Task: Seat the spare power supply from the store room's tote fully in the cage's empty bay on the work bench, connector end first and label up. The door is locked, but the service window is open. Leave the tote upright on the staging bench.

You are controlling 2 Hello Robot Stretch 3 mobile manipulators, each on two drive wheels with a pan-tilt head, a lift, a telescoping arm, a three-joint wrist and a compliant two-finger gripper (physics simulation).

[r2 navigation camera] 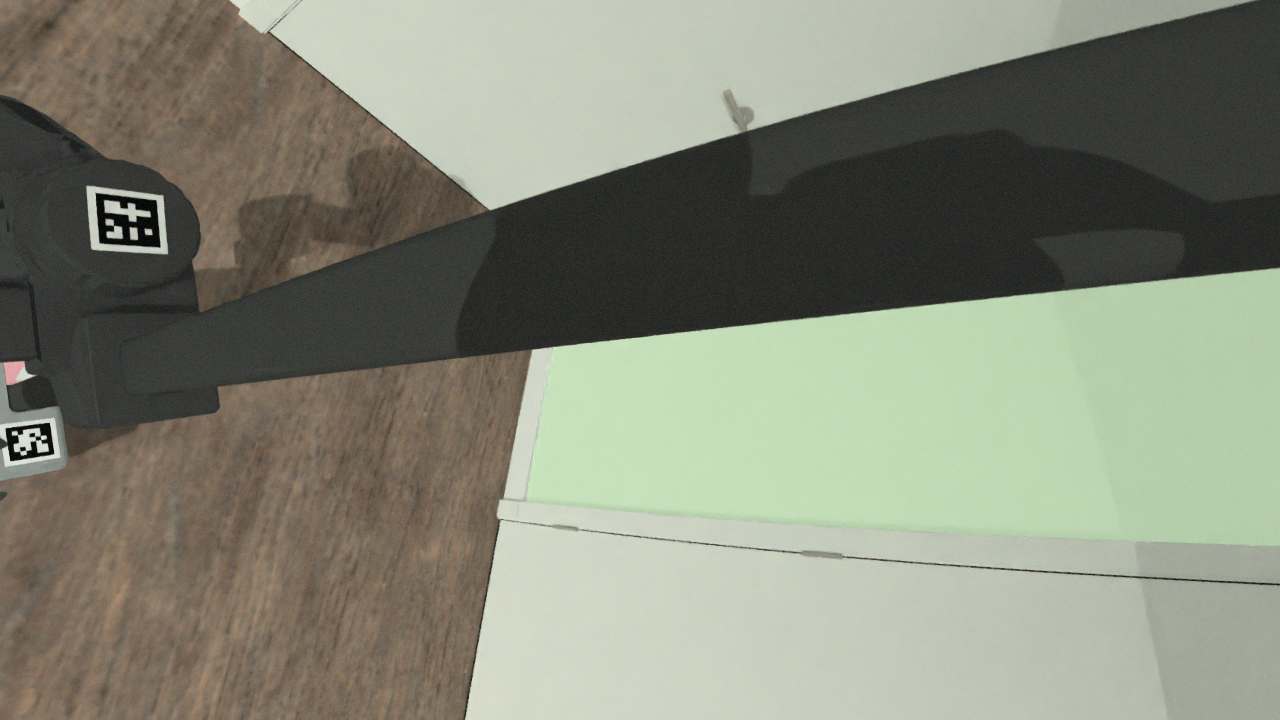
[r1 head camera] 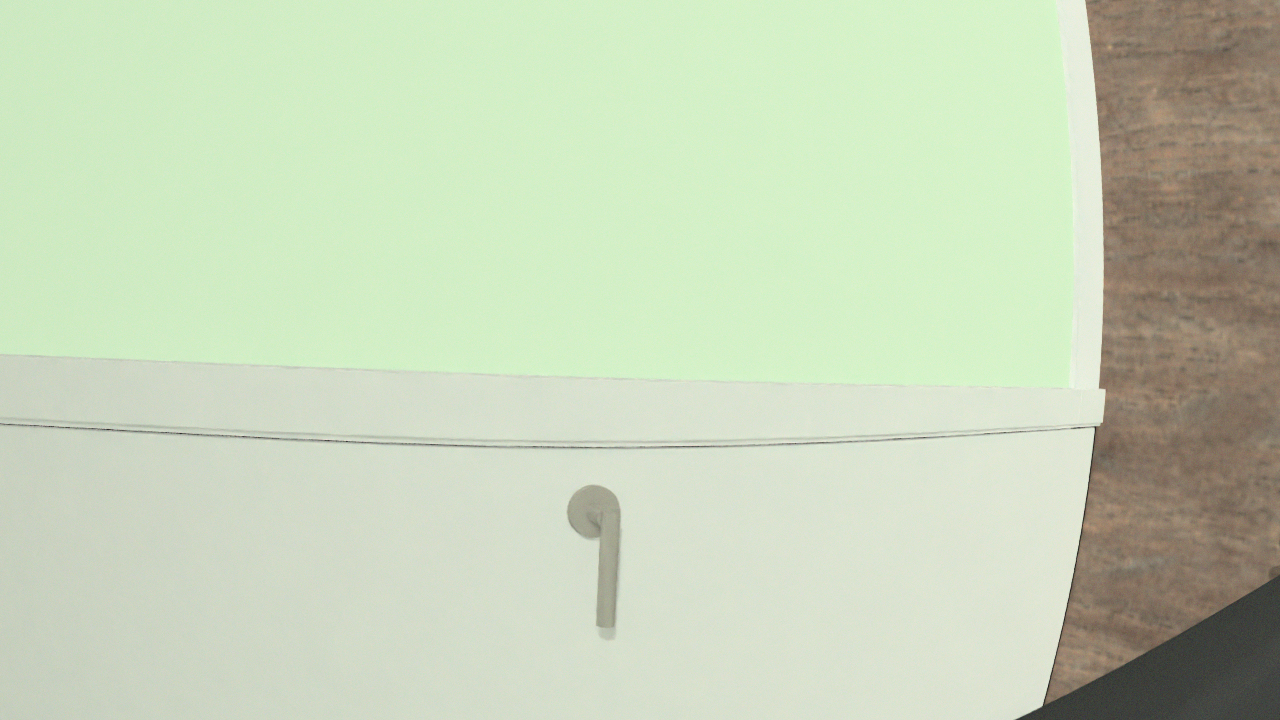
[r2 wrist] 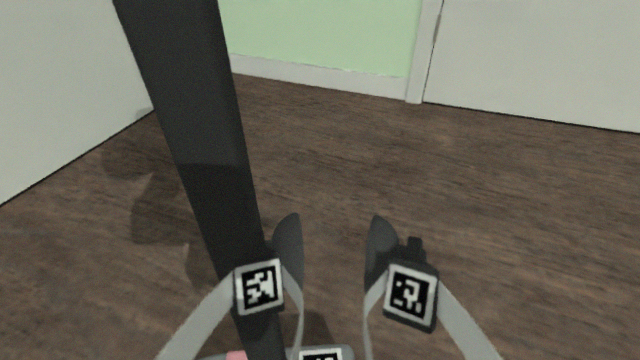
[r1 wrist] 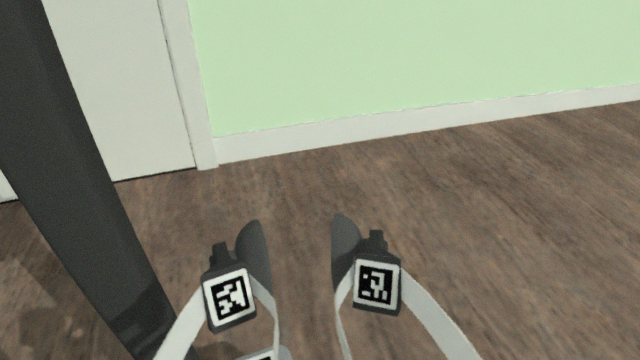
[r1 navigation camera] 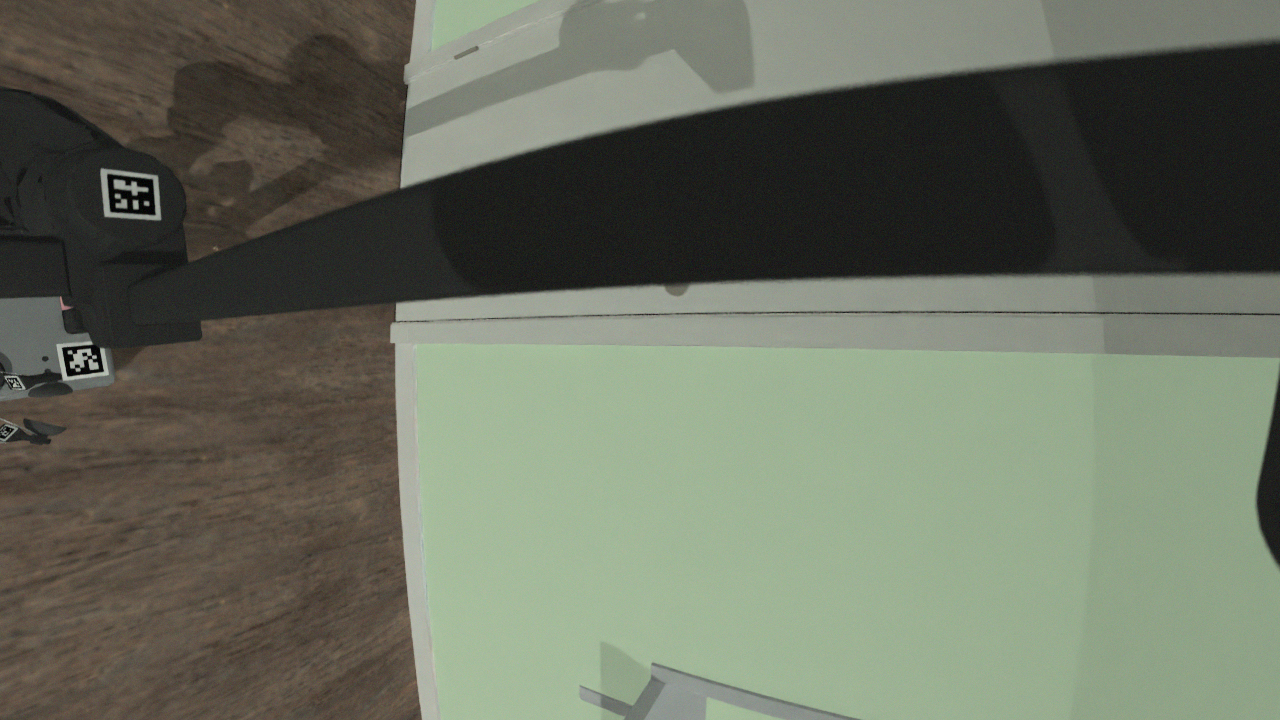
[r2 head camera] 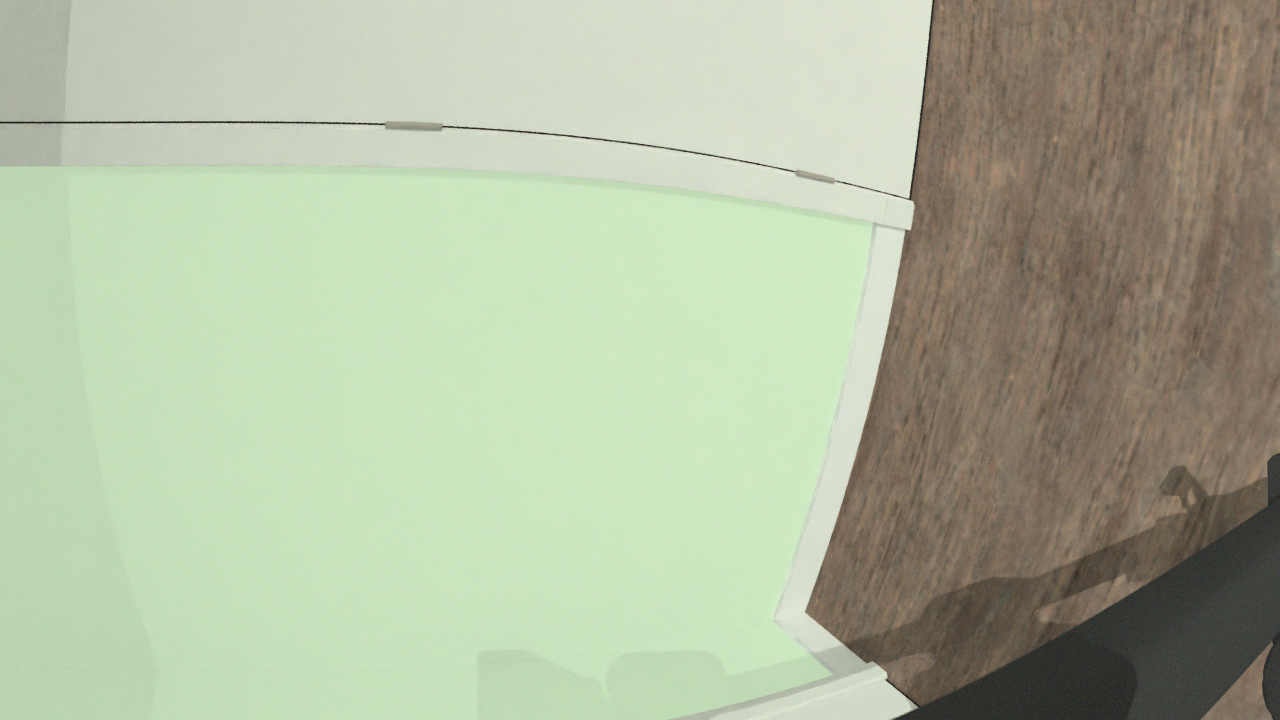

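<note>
The power supply, the tote, the cage and both benches do not show. r1's gripper [r1 wrist: 300, 252] is open and empty above the wood floor, facing a green wall. r2's gripper [r2 wrist: 334, 247] is open and empty above the floor. A white door [r1 head camera: 358, 555] [r1 wrist: 115, 80] stands shut, with a lever handle [r1 head camera: 608, 573] in the r1 head view. Part of a grey frame with a ledge [r1 navigation camera: 675, 700], seemingly the service window's, shows at the bottom of the r1 navigation view. A white door [r2 head camera: 537, 62] [r2 navigation camera: 760, 644] [r2 wrist: 540, 65] with hinges is shut in r2's views.
r1's dark mast [r1 navigation camera: 760, 188] [r1 wrist: 65, 150] and r2's mast [r2 navigation camera: 760, 214] [r2 wrist: 200, 125] cross their views. Another white door [r2 navigation camera: 537, 98] with a handle [r2 navigation camera: 735, 107] shows at the top of the r2 navigation view. Green walls [r1 head camera: 537, 179] [r2 head camera: 447, 385] meet the wood floor [r2 head camera: 1074, 268] at white skirting.
</note>
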